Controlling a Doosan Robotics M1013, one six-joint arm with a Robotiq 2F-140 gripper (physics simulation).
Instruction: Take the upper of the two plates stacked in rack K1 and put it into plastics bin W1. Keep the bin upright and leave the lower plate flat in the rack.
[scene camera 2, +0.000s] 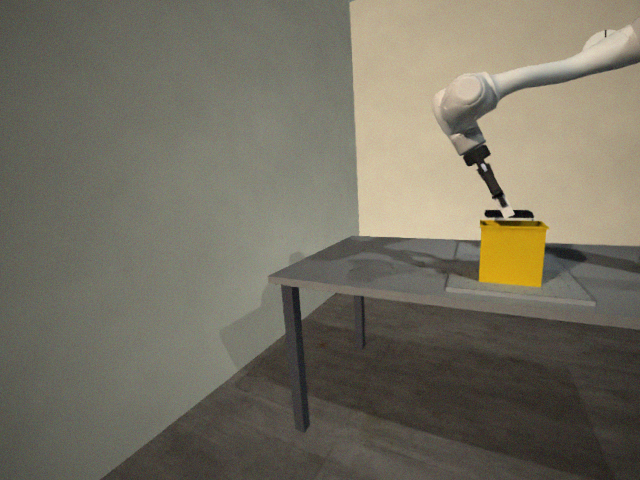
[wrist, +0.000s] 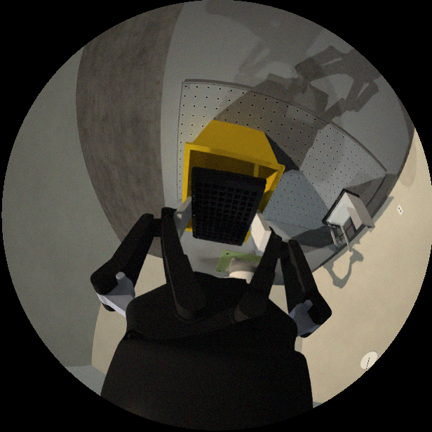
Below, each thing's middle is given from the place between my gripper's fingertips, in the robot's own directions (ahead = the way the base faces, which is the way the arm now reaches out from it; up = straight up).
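Black gridded plate (wrist: 223,204), right at my hand. Yellow plastics bin W1 (scene camera 2: 512,252): my hand 12 cm above it, 1 cm past it.
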